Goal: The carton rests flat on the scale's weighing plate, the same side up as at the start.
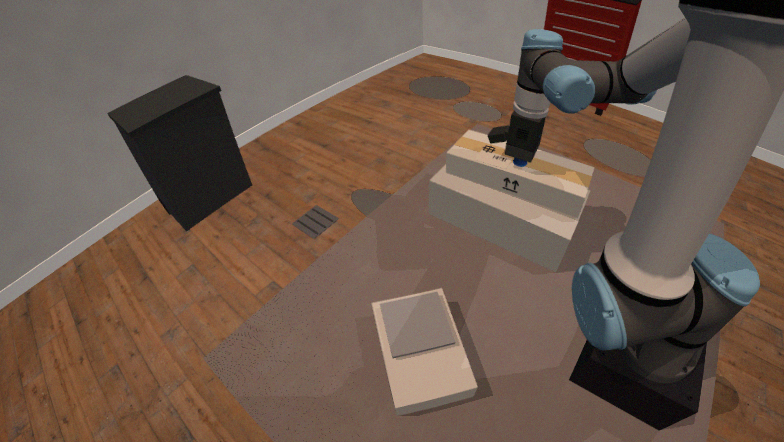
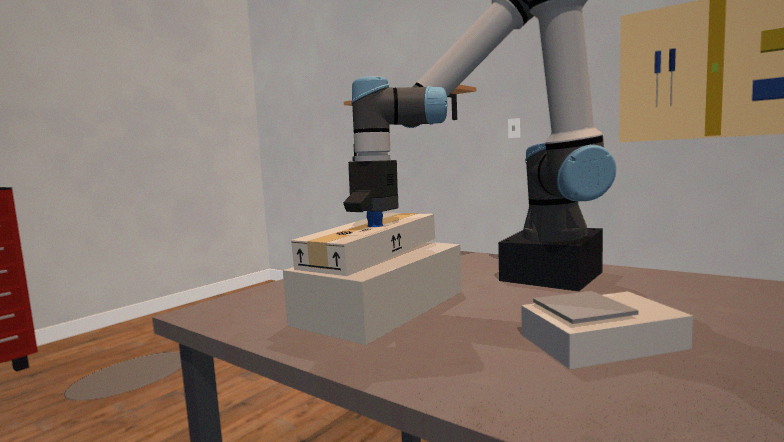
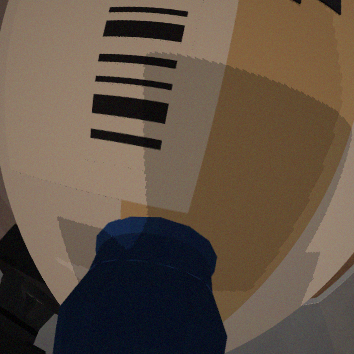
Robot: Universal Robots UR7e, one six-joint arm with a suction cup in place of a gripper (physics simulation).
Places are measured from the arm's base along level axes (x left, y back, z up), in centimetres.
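Pixels of known places: hand at its tool point: [image 1: 518,166] [image 3: 160,231]; arm's base at its link origin: [image 1: 653,343] [image 2: 554,235] [image 3: 29,291].
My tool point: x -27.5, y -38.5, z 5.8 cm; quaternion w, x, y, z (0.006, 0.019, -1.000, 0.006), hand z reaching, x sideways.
Note:
Ahead of a thing's pixels: the offset from my tool point to its middle. Level surfaces: height alone.
The carton @[dz -1.7, dx -1.4, dy +0.1 cm] [image 1: 549,193] [image 2: 373,249] [image 3: 50,100] is a long, low, pale box with tan tape and a barcode label on top. Its side arrows point up. It lies flat on a larger pale block @[dz -10.9, dx +0.9, dy -0.4 cm] [image 1: 494,225] [image 2: 329,307]. My gripper [image 1: 519,163] [image 2: 374,219] [image 3: 155,250], a blue suction cup, points down and is pressed on the carton's top, over the tape near the label. It is shut on the carton. The scale @[dz -13.1, dx +45.1, dy +0.2 cm] [image 1: 433,378] [image 2: 631,340] stands apart on the table, with its grey weighing plate @[dz -10.0, dx +42.6, dy -2.5 cm] [image 1: 417,323] [image 2: 584,306] bare.
The table @[dz -16.6 cm] [image 1: 318,340] [image 2: 428,373] carries the block, scale and arm base [image 1: 631,384] [image 2: 549,263]. A dark cabinet [image 1: 186,159] stands by the wall. A red drawer cabinet [image 1: 590,27] [image 2: 13,285] stands beyond the table.

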